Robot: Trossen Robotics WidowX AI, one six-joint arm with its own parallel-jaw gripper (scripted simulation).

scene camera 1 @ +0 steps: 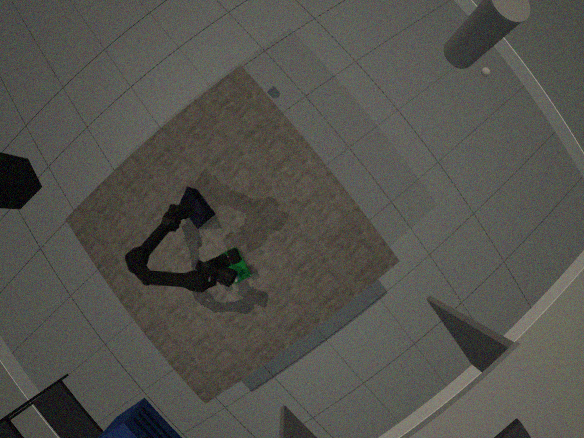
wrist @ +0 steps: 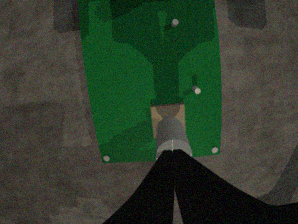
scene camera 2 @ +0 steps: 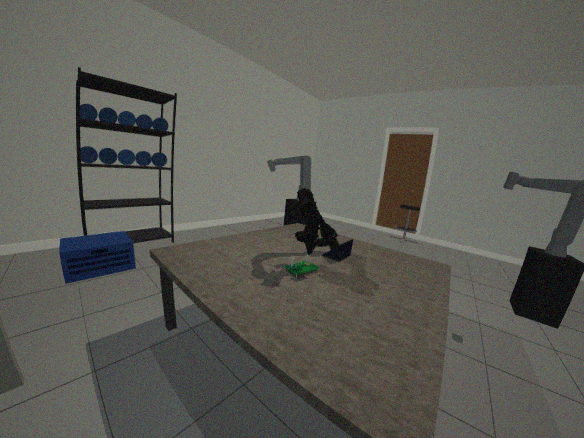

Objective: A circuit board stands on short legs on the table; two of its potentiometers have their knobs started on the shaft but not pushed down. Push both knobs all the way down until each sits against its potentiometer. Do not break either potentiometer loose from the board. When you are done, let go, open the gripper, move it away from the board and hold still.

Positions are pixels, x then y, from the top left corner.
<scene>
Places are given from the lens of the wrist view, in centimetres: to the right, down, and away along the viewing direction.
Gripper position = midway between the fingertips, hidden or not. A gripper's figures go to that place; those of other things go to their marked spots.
my gripper (wrist: 171, 157): 1, 2, 9
grey knob (wrist: 170, 134): 1, 1, 10
</scene>
